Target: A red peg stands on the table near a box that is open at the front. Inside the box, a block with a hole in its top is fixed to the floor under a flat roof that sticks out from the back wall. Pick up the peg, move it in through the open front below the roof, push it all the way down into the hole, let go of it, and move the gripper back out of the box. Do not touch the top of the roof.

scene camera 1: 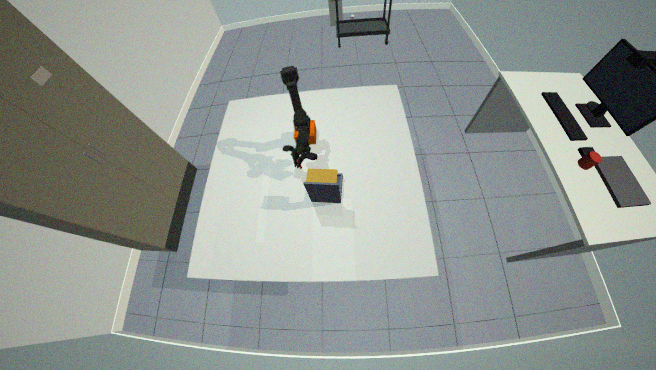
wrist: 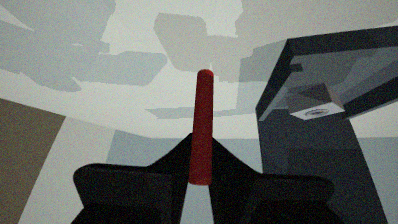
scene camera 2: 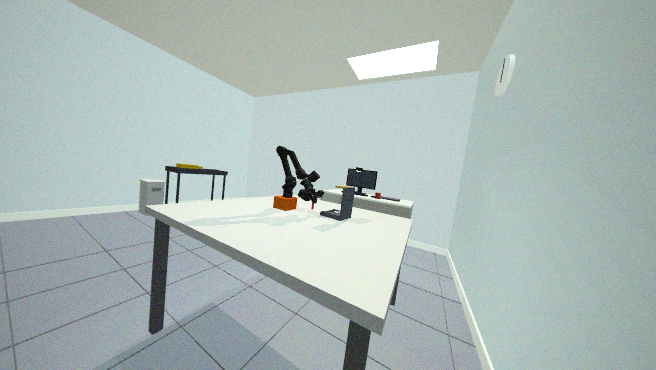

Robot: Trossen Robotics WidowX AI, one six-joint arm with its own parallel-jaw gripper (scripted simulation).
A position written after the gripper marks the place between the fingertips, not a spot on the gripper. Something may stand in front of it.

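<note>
A red peg (wrist: 200, 170) is carried by the gripper (wrist: 199, 137).
</note>
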